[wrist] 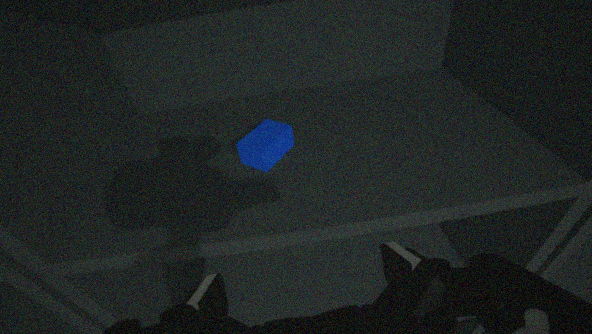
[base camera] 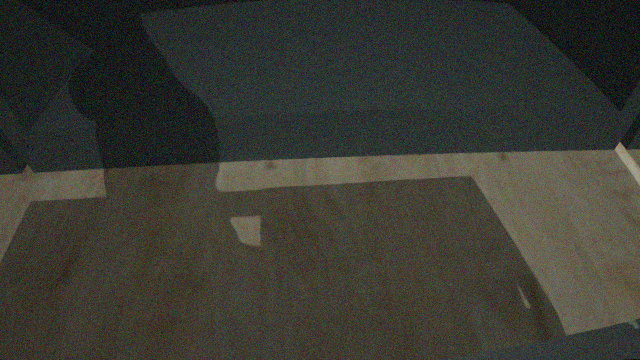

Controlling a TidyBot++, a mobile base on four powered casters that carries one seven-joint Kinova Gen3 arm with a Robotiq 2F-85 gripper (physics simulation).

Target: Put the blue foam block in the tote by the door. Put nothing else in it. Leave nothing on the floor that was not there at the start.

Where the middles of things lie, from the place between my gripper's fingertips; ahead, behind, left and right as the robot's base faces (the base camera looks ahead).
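I see that the blue foam block (wrist: 265,145) is 40 mm to the left of my hand, 370 mm ahead of it and 170 mm below it.
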